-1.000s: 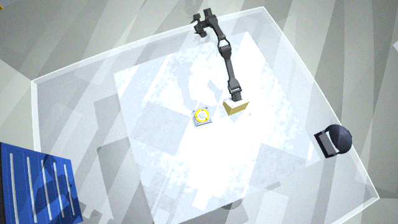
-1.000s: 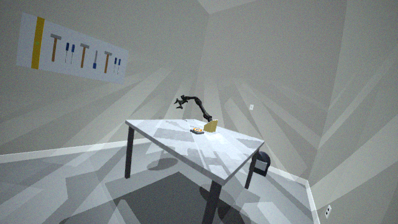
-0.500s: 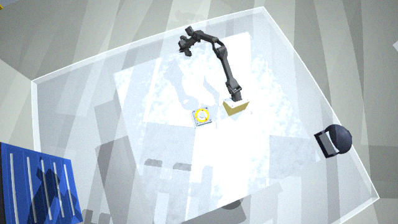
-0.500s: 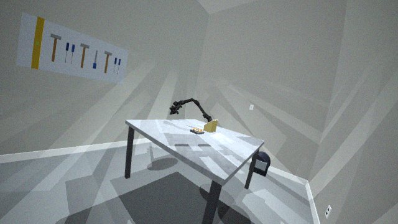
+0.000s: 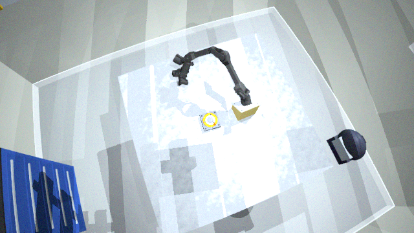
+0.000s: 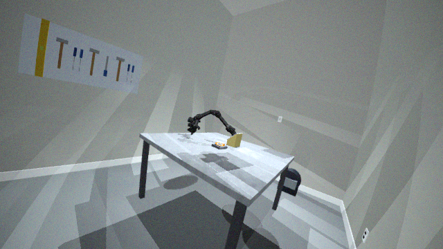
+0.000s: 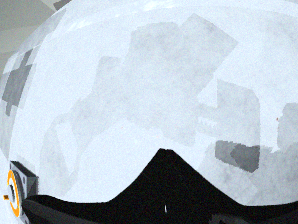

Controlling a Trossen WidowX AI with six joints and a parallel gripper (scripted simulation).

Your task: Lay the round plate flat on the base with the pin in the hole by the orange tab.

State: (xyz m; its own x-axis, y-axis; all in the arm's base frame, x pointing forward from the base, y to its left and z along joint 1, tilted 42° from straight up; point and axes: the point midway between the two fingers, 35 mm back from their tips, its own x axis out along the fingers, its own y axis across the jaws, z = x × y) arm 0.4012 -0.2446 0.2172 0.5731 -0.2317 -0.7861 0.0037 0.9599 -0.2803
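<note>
My gripper tip is 14 cm past the grey base, 33 cm to the right of it and 3 cm above it.
</note>
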